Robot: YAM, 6 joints.
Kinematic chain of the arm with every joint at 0, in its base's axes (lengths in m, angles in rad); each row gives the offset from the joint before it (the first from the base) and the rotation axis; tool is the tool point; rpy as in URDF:
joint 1: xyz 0 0 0.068 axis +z
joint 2: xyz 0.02 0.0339 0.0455 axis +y
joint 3: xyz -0.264 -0.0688 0 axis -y
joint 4: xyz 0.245 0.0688 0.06 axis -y
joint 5: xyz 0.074 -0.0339 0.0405 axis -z
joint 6: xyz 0.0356 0 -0.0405 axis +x
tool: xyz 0 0 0 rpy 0 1.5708 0
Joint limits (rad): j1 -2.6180..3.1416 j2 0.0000..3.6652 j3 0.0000..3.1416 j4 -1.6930..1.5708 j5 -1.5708..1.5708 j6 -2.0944..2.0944
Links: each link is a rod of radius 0.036 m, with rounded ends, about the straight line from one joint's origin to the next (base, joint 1, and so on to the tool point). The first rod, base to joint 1, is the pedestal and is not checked.
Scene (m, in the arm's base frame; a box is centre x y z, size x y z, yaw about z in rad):
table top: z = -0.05
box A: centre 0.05 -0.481 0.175 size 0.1 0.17 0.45 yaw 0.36
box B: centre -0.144 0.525 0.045 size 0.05 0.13 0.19 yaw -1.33
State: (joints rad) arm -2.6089 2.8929 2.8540 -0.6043 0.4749 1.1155
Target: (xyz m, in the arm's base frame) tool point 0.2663 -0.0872 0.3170
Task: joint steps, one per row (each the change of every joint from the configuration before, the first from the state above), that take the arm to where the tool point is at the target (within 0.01 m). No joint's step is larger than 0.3 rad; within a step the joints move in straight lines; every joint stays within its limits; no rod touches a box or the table.
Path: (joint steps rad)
1: 0.1604 -0.2604 -0.2131 -0.1805 0.0033 0.1345
2: 0.1603 -0.2605 -0.2131 -0.1805 0.0032 0.1345
3: 0.1604 -0.2604 -0.2131 -0.1805 0.0033 0.1346
4: 0.1603 -0.2604 -0.2131 -0.1805 0.0032 0.1345
5: 0.1604 -0.2605 -0.2131 -0.1805 0.0033 0.1345
6: 0.2517 0.0114 -0.0289 -0.0194 -0.0557 -0.1121
7: 0.2518 0.0114 -0.0289 -0.0195 -0.0556 -0.1121
8: 0.2518 0.0114 -0.0289 -0.0194 -0.0557 -0.1121
9: 0.2517 0.0114 -0.0289 -0.0194 -0.0557 -0.1121
10: 0.2518 0.0114 -0.0289 -0.0195 -0.0556 -0.1121
11: 0.2517 0.0114 -0.0288 -0.0194 -0.0557 -0.1121

